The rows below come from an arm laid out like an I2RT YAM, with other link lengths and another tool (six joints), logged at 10 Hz.
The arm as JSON. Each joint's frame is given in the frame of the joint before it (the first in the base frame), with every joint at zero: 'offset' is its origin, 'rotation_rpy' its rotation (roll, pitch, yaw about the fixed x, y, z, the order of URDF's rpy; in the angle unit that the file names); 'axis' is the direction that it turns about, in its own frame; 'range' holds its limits. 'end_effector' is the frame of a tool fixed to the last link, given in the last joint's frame.
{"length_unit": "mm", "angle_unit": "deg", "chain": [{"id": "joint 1", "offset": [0.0, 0.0, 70.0], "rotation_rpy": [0.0, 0.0, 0.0], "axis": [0.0, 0.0, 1.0], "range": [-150.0, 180.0]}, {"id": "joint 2", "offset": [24.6, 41.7, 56.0], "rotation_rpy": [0.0, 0.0, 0.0], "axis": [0.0, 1.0, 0.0], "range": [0.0, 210.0]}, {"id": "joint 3", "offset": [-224.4, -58.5, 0.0], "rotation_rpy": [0.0, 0.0, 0.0], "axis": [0.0, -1.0, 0.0], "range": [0.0, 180.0]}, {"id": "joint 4", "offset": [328.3, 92.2, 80.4], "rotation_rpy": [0.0, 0.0, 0.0], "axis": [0.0, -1.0, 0.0], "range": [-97.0, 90.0]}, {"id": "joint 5", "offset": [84.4, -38.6, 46.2], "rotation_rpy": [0.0, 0.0, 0.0], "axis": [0.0, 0.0, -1.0], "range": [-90.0, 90.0]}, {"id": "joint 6", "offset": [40.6, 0.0, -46.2], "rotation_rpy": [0.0, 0.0, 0.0], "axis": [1.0, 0.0, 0.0], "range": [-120.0, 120.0]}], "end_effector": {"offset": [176.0, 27.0, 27.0], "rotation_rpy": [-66.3, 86.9, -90.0]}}
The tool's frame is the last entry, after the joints.
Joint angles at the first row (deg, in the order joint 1, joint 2, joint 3, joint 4, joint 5, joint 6):
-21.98 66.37 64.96 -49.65 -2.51 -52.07
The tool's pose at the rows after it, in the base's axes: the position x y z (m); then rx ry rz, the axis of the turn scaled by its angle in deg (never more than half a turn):
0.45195, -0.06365, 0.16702, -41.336, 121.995, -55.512
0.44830, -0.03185, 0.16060, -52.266, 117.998, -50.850
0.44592, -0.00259, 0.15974, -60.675, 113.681, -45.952
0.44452, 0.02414, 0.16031, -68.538, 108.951, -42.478
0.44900, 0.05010, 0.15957, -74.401, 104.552, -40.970
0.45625, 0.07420, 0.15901, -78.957, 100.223, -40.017
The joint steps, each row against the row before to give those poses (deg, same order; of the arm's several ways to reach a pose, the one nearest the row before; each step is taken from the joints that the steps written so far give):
3.22 -0.12 -0.28 0.70 -0.39 -5.05
2.29 1.40 1.17 -2.07 -3.40 -6.47
2.14 1.91 2.04 -2.06 -3.42 -5.12
2.72 2.33 2.59 -1.85 -1.85 -4.73
3.68 2.52 2.26 -0.09 0.20 -2.58
3.47 2.70 2.25 0.69 0.40 -1.91

